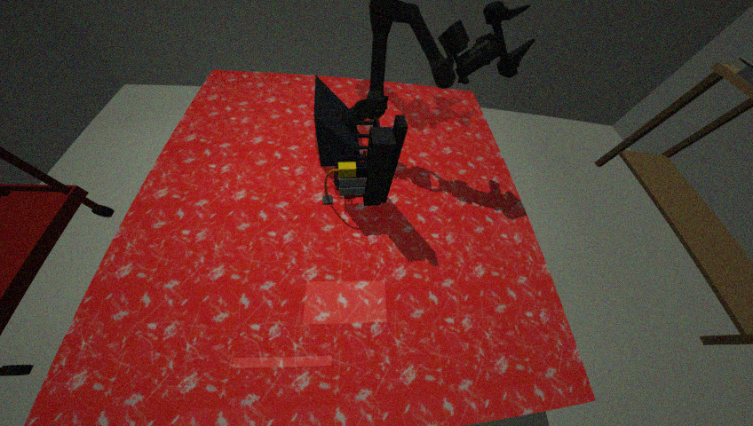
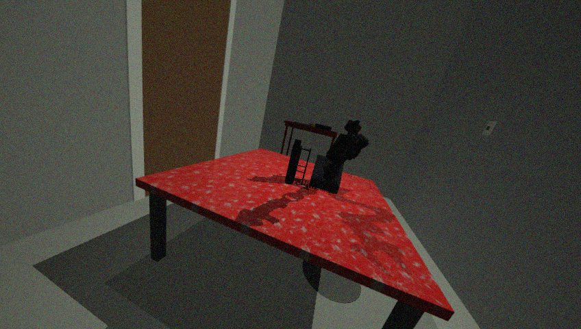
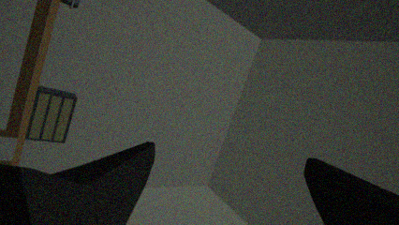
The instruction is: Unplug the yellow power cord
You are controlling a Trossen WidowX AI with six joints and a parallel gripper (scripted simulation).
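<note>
My gripper tip is 430 mm to the left of the yellow plug, 320 mm short of it and 290 mm above it.
</note>
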